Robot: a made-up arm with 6 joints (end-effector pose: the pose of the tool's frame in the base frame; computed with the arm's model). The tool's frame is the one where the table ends.
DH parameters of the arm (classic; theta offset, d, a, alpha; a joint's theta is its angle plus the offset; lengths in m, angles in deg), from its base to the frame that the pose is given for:
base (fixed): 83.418 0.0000 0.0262 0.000
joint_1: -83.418 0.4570 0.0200 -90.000
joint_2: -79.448 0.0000 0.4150 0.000
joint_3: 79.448 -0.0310 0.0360 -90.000
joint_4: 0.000 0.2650 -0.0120 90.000
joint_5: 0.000 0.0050 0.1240 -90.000
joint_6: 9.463 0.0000 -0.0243 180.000
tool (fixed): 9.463 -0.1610 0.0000 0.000
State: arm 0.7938 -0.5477 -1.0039 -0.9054 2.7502 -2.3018
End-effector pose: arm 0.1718 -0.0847 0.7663 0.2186 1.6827 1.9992
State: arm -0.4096 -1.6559 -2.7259 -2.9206 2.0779 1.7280
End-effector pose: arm -0.7334 0.2303 0.3678 -0.2762 0.0548 1.0877
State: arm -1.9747 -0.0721 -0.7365 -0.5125 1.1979 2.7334
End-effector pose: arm -0.2055 -0.2720 0.5050 0.6278 -0.2219 1.8019
Working (the frame after each row of the table, in the pose's form):
after base (fixed): 0.0030 0.0260 0.0000 0.0000 0.0000 1.4559
after joint_1: -0.0049 0.0076 0.4570 -0.9903 1.5002 -1.5002
after joint_2: -0.0231 -0.0350 0.8694 2.0178 -0.5324 2.0647
after joint_3: -0.0614 -0.0457 0.8954 1.3258 -2.0085 0.5673
after joint_4: -0.1393 -0.2130 0.7049 -2.0664 0.9530 -1.4473
after joint_5: -0.1577 -0.3237 0.6519 -1.9523 2.1991 0.8632
after joint_6: -0.1567 -0.3449 0.6400 0.6280 -0.1652 1.6431

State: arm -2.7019 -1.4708 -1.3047 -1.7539 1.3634 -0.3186
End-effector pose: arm 0.1937 0.3121 0.9652 1.2990 -1.8522 1.6790
Working (the frame after each row of the table, in the pose's form):
after base (fixed): 0.0030 0.0260 0.0000 0.0000 0.0000 1.4559
after joint_1: -0.0151 0.0175 0.4570 -0.4420 1.9779 -1.9779
after joint_2: 0.3454 0.1871 0.5733 1.5944 0.1242 0.5662
after joint_3: 0.3626 0.2294 0.5862 0.0805 -0.3601 0.4347
after joint_4: 0.2736 0.2006 0.8345 1.6548 -1.2030 -0.9106
after joint_5: 0.2365 0.1564 0.9443 -0.5976 -1.3127 -1.3443
after joint_6: 0.2462 0.1656 0.9240 1.4101 -1.6941 1.5932

